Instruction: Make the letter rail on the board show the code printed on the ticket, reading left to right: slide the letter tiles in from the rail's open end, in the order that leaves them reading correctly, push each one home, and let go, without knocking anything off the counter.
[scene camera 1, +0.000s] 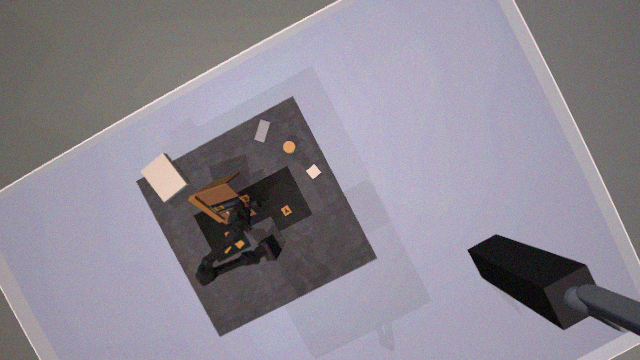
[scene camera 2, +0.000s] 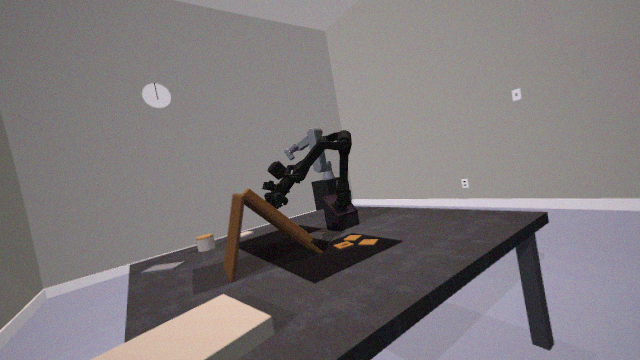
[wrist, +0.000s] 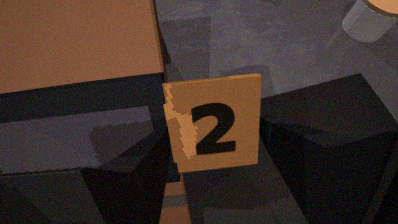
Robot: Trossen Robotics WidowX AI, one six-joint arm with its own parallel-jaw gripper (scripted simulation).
Scene:
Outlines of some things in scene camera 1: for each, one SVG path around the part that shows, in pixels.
A cream block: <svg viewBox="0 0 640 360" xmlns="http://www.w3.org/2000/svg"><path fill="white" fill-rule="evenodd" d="M162 153L141 172L163 202L169 202L190 183L176 167L167 153Z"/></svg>

